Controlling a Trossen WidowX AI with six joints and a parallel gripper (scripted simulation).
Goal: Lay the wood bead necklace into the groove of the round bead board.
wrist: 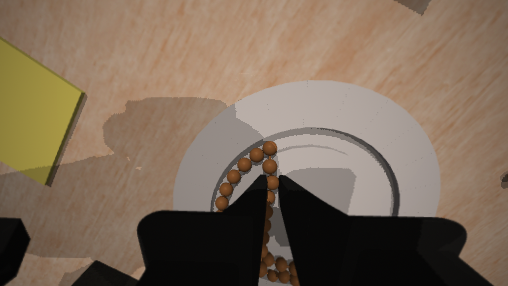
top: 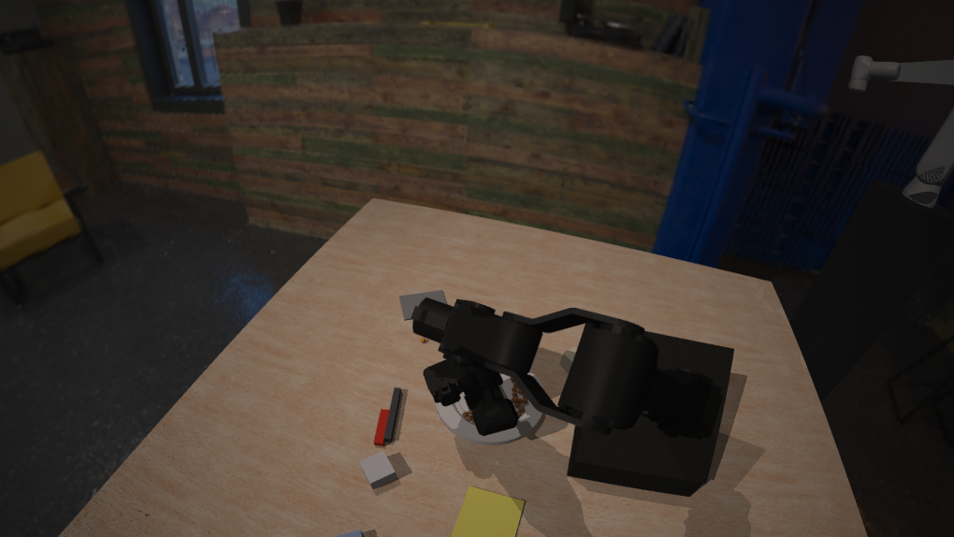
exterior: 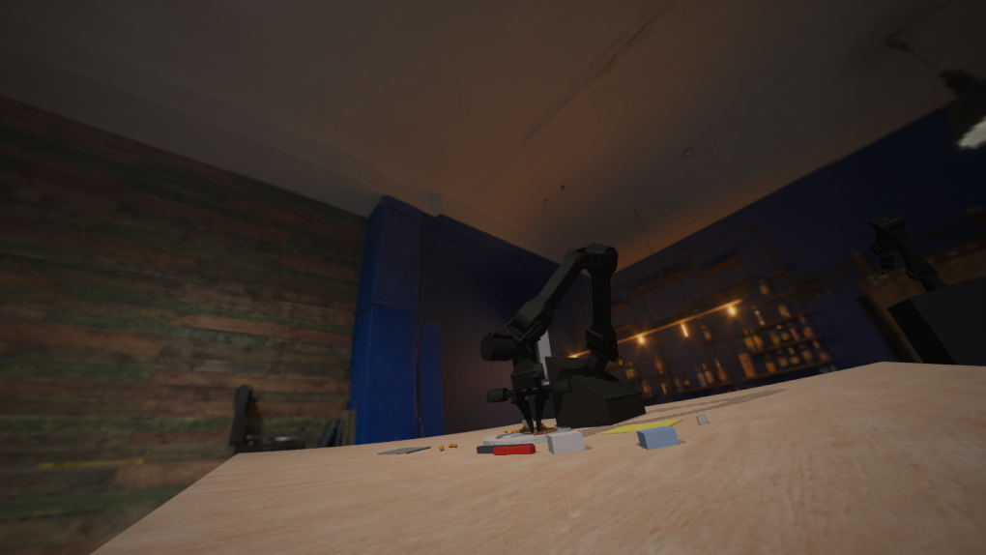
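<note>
My gripper tip is 20 mm past the round white bead board, 40 mm to the left of it and 10 mm above it. Also, from my gripper tip: grey block (120 mm ahead, 160 mm to the left); then dark bar (140 mm ahead, 60 mm to the left, 10 mm below); then yellow sheet (60 mm behind, 200 mm to the left, 10 mm below).
</note>
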